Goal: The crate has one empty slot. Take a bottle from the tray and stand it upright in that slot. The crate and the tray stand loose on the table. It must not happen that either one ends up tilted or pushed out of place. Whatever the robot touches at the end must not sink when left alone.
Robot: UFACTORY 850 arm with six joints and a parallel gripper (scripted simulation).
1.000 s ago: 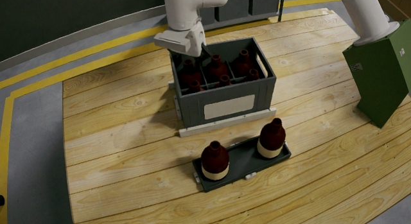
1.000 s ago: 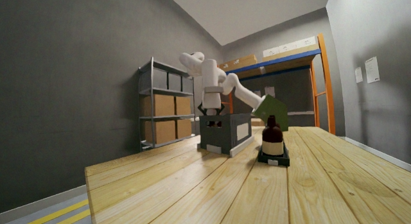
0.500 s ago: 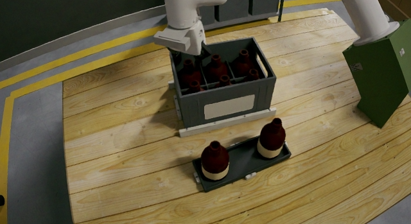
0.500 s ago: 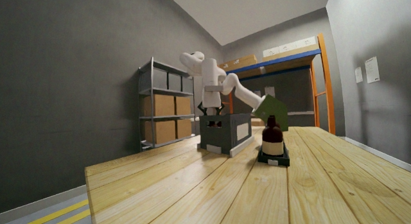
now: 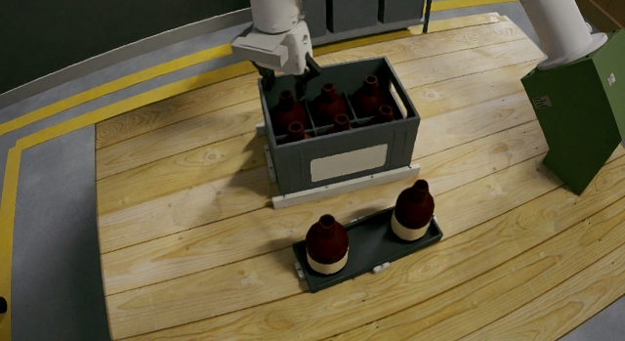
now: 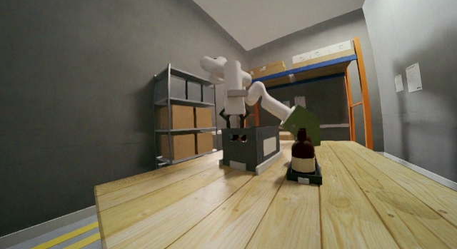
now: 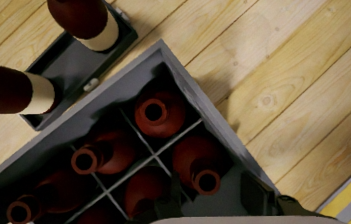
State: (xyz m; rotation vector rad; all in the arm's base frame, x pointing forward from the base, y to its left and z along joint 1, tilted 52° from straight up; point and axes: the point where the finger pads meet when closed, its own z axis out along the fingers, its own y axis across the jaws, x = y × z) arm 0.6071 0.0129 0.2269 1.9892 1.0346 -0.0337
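Now: hand 100 mm above the bottle. From my hand the other things lie so: crate: 100 mm below, 80 mm behind, 50 mm to the left; then dark tray: 290 mm to the left, 180 mm below, 60 mm behind.
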